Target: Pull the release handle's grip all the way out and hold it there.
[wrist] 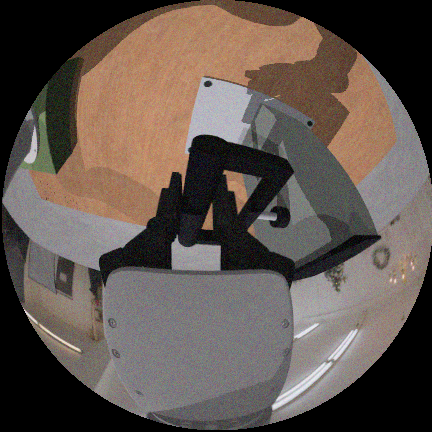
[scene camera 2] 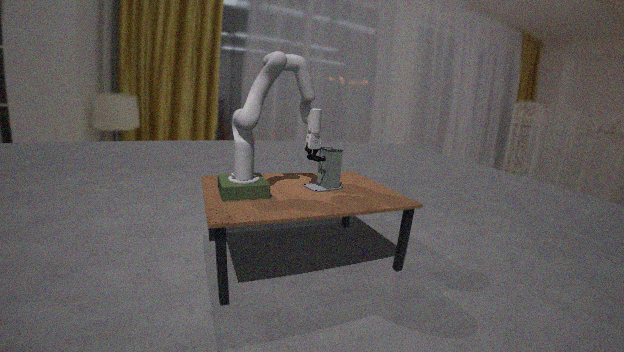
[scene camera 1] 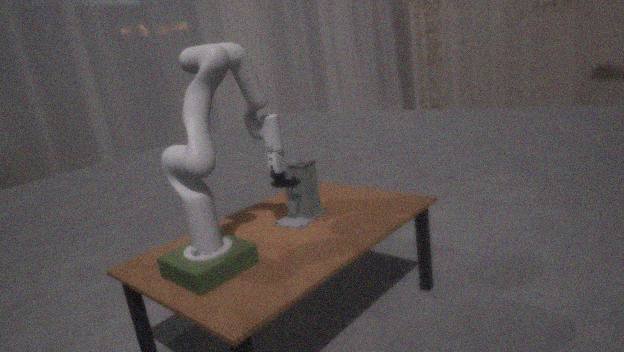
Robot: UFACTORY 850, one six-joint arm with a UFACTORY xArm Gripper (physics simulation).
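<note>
The release handle's grip (wrist: pixel 204 160) is a black bar, part of an angular black frame, in front of a grey-green upright housing (scene camera 1: pixel 309 187) (scene camera 2: pixel 332 167) (wrist: pixel 345 195). My gripper (scene camera 1: pixel 287 181) (scene camera 2: pixel 315 155) (wrist: pixel 197 184) is shut on the grip, one finger on each side of the bar, which runs slightly tilted between them. In the scene views the dark fingers and handle merge beside the housing's upper part. How far out the grip stands is hard to tell.
The housing stands on a pale base plate (scene camera 1: pixel 291 222) (scene camera 2: pixel 314 187) (wrist: pixel 217 107) on the wooden table (scene camera 1: pixel 300 260) (scene camera 2: pixel 300 207) (wrist: pixel 125 125). A short rod with a black knob (wrist: pixel 281 216) sits beside the handle. The arm stands on a green block (scene camera 1: pixel 207 272) (scene camera 2: pixel 245 190) (wrist: pixel 62 115).
</note>
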